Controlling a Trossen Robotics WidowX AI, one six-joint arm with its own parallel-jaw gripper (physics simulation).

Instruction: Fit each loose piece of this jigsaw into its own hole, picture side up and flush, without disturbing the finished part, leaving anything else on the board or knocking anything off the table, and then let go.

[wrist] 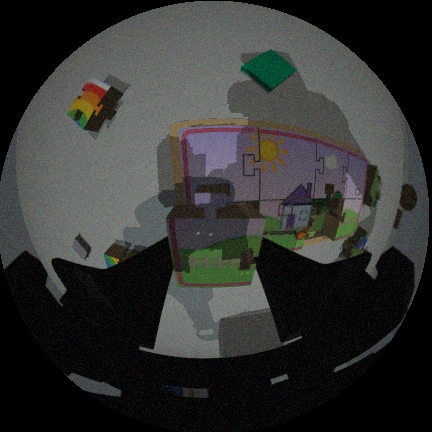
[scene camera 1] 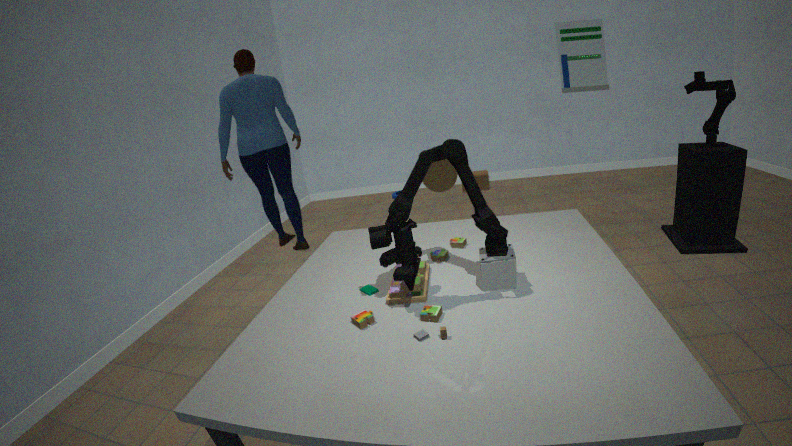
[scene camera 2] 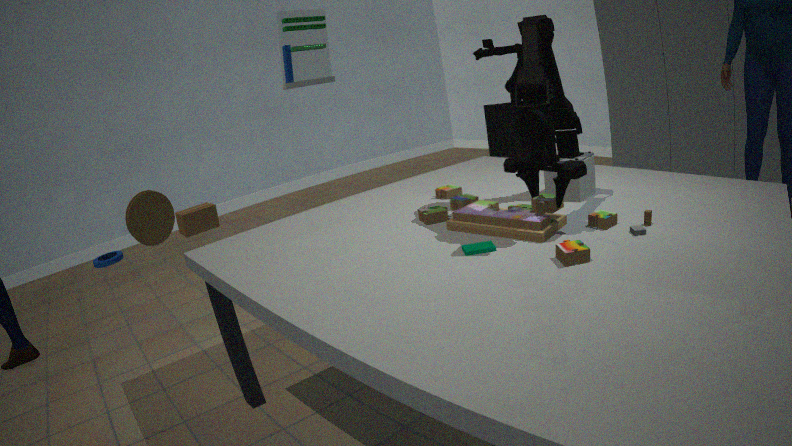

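My gripper (scene camera 1: 409,283) (scene camera 2: 546,203) (wrist: 213,239) is shut on a jigsaw piece with a fence and green hills (scene camera 2: 544,207) (wrist: 215,265), picture side up. The piece is over the near-left corner of the board (scene camera 1: 426,288) (scene camera 2: 487,230) (wrist: 175,155), its top higher than the finished part (scene camera 2: 498,216) (wrist: 285,180); contact below is hidden. Loose pieces lie on the table: a red-orange one (scene camera 1: 363,318) (scene camera 2: 572,253) (wrist: 92,102), a green-and-rainbow one (scene camera 1: 430,313) (scene camera 2: 602,219), a green one (scene camera 2: 432,214), a blue-purple one (scene camera 1: 438,254) (scene camera 2: 464,201) and one farther back (scene camera 1: 457,242) (scene camera 2: 448,192).
A green tile (scene camera 1: 369,289) (scene camera 2: 478,248) (wrist: 269,70) lies beyond the board's far side. A grey tile (scene camera 1: 421,335) (scene camera 2: 637,229) (wrist: 81,246) and a small brown block (scene camera 1: 443,332) (scene camera 2: 647,217) lie near the rainbow piece. The arm's pale base (scene camera 1: 496,272) stands behind the board.
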